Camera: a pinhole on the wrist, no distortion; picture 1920 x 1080 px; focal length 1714.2 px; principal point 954.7 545.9 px. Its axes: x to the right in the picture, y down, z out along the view. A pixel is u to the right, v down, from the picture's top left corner.
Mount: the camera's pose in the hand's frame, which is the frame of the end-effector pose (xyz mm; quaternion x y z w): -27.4 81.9 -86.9 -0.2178 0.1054 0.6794 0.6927
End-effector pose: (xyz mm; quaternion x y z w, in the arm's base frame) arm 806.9 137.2 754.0 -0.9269 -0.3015 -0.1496 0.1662
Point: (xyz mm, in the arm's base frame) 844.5 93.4 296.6
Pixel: 400 751
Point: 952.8 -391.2 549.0
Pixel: outside the picture
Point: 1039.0 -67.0 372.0
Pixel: 1282 452
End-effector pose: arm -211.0 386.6 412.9 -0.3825 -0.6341 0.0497 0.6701
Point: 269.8 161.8 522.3
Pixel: behind the camera
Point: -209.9 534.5 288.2
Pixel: 1066 217
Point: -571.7 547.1 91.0
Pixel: 355 979
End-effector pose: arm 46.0 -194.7 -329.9 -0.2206 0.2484 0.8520 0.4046
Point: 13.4 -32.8 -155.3
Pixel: outside the picture
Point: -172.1 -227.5 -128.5
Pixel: 1115 192
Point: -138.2 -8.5 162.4
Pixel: 372 380
